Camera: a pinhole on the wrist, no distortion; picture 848 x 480 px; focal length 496.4 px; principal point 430.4 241.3 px. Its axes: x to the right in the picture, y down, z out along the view. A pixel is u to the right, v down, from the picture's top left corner.
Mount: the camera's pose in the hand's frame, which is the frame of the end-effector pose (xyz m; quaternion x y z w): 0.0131 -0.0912 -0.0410 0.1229 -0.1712 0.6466 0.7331
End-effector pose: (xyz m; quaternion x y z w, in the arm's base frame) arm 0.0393 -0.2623 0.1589 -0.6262 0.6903 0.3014 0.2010
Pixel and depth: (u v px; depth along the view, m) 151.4 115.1 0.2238
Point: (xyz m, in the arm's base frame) 0.3215 -0.2231 0.0020
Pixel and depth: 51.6 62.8 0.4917
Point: 0.6423 -0.1874 -0.2082
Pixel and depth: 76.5 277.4 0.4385
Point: 0.5673 -0.0597 -0.0398
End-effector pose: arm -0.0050 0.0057 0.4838 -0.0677 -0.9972 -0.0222 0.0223
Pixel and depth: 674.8 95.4 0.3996
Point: -0.1462 -0.0480 0.0777
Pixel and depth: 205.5 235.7 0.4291
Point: -0.0345 -0.4230 0.1937
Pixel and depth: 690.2 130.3 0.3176
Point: -0.0997 -0.0464 0.1652
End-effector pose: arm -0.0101 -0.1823 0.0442 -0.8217 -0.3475 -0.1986 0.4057
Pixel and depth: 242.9 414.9 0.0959
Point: -0.1468 -0.1036 0.0900
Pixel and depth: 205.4 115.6 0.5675
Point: -0.3600 0.3972 0.1697
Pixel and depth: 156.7 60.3 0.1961
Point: -0.1720 0.0366 0.1670
